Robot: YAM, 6 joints.
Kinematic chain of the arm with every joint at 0, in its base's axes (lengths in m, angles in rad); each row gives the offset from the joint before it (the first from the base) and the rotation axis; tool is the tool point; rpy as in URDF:
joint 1: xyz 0 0 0.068 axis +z
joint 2: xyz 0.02 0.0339 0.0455 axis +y
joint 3: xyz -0.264 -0.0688 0 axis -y
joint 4: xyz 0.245 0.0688 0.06 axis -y
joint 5: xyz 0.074 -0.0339 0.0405 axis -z
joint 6: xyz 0.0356 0 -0.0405 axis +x
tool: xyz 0 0 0 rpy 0 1.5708 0
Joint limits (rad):
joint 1: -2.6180..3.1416
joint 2: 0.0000..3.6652
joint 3: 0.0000..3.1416
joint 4: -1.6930..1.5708
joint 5: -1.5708..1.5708
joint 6: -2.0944..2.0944
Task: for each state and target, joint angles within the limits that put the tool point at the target. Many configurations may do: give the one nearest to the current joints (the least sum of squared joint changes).
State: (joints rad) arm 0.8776 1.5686 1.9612 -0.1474 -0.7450 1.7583
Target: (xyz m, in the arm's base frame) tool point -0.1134 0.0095 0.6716
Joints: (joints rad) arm 0.1665 0.9468 2.2925 -0.0697 -0.9126 1.7583
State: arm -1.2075 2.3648 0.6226 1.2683 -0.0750 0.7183
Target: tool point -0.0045 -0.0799 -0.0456
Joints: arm -1.5862 2.6245 0.0395 1.0764 0.0920 0.7183
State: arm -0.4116 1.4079 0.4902 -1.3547 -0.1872 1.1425
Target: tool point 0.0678 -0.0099 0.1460
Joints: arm -0.2750 1.3014 0.4138 -1.5544 -0.2522 1.1425
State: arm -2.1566 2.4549 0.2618 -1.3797 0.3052 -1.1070
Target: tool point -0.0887 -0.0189 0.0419
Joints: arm -2.6180 2.4883 0.4834 -1.2984 0.9043 -1.1070
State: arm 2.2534 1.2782 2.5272 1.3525 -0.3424 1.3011
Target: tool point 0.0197 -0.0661 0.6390
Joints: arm 2.1135 1.0775 1.9255 1.5708 -0.5065 1.3011
